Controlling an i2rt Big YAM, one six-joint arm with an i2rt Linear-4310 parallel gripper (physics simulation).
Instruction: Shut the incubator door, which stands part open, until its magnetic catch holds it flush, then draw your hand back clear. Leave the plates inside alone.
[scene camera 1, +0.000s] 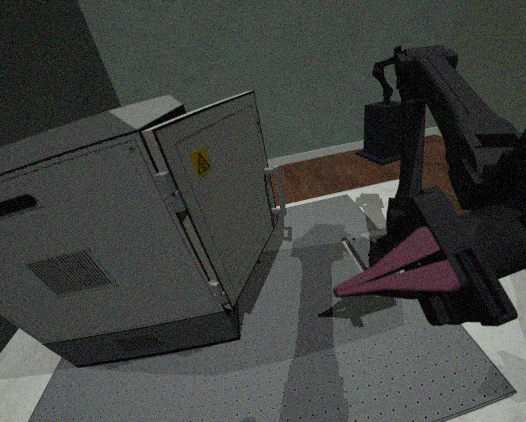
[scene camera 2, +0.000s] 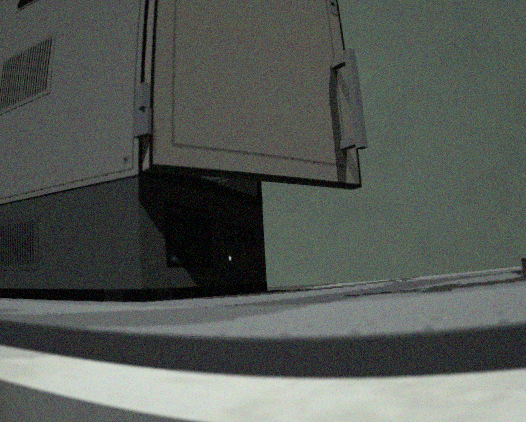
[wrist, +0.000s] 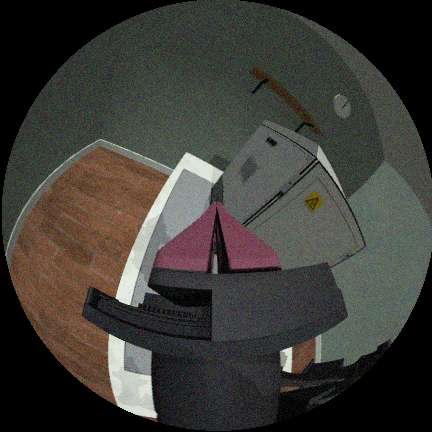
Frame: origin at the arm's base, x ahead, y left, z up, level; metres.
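Seen in the pictures: gripper, fingertip midpoint: (scene camera 1: 334, 292) (wrist: 215, 206).
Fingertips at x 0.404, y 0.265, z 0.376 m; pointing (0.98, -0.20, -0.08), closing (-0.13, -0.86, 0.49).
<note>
Pixels of each thing's top centre, then the offset from my fingertips to it. "spot": a spot on its surface instead. Level surfaces: height alone.
- yellow warning label, surface spot: (scene camera 1: 201, 162) (wrist: 313, 201) spot: dx +0.072, dy -0.257, dz +0.050 m
- door's bar handle, surface spot: (scene camera 2: 354, 100) (scene camera 1: 280, 195) spot: dx -0.092, dy -0.404, dz -0.141 m
- perforated grey board, surface height: dz -0.393 m
- white table top, surface height: dz -0.406 m
The grey incubator (scene camera 1: 100, 215) (scene camera 2: 70, 120) (wrist: 260, 165) stands at the left in scene camera 1. Its door (scene camera 1: 215, 200) (scene camera 2: 250, 90) (wrist: 310, 220), with a yellow warning label (scene camera 1: 201, 162) (wrist: 314, 201), stands part open, swung out from the hinged edge. The door's bar handle (scene camera 1: 281, 192) (scene camera 2: 354, 100) is on the free edge. My gripper (scene camera 1: 336, 291) (wrist: 215, 206) is shut and empty, its pink fingertips together. It is in front of the door's outer face, to the right of the door in scene camera 1, apart from it. The plates inside are hidden by the door and walls.
A perforated grey board (scene camera 1: 400, 370) lies under the incubator on a white table top (scene camera 1: 20, 360). My arm (scene camera 1: 465, 100) rises at the right, with its shadow across the board. A wooden wall shelf (wrist: 285, 97) and a round clock (wrist: 342, 106) are on the far wall.
</note>
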